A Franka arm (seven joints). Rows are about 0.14 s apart.
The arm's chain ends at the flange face. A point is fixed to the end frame.
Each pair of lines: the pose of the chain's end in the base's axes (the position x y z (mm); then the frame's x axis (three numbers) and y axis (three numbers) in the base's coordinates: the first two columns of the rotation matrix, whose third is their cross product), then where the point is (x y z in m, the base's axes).
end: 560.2 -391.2 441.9 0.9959 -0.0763 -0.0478 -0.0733 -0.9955 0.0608
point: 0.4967 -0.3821 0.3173
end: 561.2 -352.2 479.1 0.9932 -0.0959 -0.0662 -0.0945 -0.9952 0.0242
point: 0.4961 -0.3370 0.3560
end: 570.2 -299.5 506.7 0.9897 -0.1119 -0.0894 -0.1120 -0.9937 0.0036
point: 0.5028 -0.2803 0.3854
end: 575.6 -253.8 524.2 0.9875 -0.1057 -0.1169 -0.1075 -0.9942 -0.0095
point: 0.5050 -0.2330 0.4050
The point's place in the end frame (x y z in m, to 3 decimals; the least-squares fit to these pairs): -0.058 -0.012 0.127
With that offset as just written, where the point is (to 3 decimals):
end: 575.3 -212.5 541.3 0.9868 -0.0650 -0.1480 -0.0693 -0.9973 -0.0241
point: 0.500 -0.192 0.425
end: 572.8 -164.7 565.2 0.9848 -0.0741 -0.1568 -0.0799 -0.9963 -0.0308
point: 0.497 -0.143 0.449
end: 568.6 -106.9 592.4 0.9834 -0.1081 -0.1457 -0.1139 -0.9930 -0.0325
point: 0.495 -0.083 0.476
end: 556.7 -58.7 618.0 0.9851 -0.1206 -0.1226 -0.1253 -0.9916 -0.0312
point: 0.486 -0.034 0.500
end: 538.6 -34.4 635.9 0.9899 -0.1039 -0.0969 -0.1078 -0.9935 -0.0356
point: 0.471 -0.011 0.516
